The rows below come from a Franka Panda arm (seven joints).
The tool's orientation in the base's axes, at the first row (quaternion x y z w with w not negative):
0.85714, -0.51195, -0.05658, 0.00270
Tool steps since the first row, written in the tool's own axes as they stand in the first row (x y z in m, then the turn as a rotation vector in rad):
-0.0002, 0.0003, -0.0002, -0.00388, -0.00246, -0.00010
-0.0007, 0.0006, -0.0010, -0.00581, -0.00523, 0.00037
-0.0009, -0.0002, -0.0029, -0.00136, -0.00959, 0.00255
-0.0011, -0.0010, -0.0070, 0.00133, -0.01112, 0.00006
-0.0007, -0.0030, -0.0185, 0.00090, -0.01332, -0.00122
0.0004, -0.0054, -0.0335, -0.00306, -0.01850, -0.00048
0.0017, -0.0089, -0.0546, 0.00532, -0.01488, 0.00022
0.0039, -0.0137, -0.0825, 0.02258, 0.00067, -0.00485
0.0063, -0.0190, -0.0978, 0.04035, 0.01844, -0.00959
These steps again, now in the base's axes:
-0.0003, 0.0000, 0.0002, 0.00035, 0.00457, 0.00031
-0.0008, 0.0003, 0.0011, 0.00182, 0.00761, -0.00015
0.0000, 0.0007, 0.0030, 0.00752, 0.00589, -0.00301
0.0011, 0.0011, 0.0070, 0.01037, 0.00413, -0.00088
0.0041, 0.0011, 0.0183, 0.01223, 0.00548, 0.00029
0.0083, 0.0004, 0.0329, 0.01484, 0.01146, -0.00039
0.0141, -0.0002, 0.0535, 0.01553, 0.00242, -0.00165
0.0221, -0.0013, 0.0807, 0.01050, -0.02040, 0.00273
0.0294, -0.0017, 0.0954, 0.00372, -0.04471, 0.00688

